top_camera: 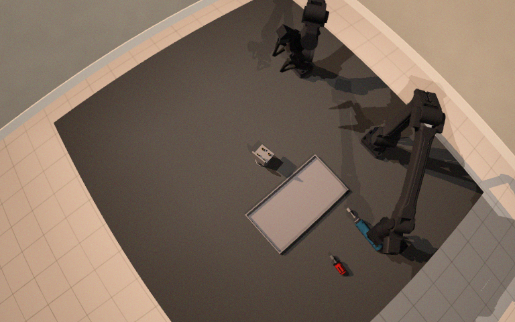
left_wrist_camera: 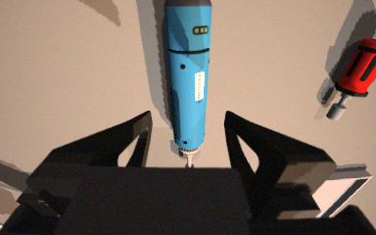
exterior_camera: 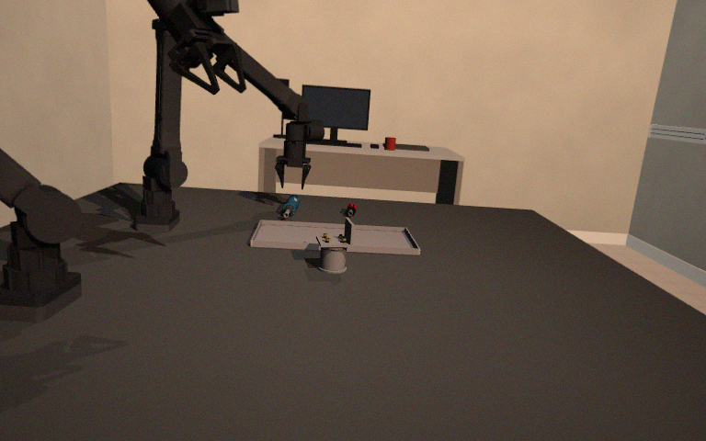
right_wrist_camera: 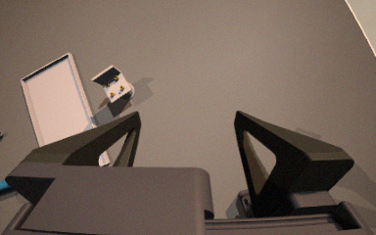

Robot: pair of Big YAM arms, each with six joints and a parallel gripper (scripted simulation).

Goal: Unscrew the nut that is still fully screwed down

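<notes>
Now: right hand 30 cm above the grey bracket, 20 cm short of it and 18 cm to the right of it. Also, from my right hand: shallow grey tray (43 cm to the left, 37 cm below, 19 cm ahead); nut (31 cm below, 21 cm ahead, 20 cm to the left); joint module (34 cm below, 20 cm ahead, 18 cm to the left).
</notes>
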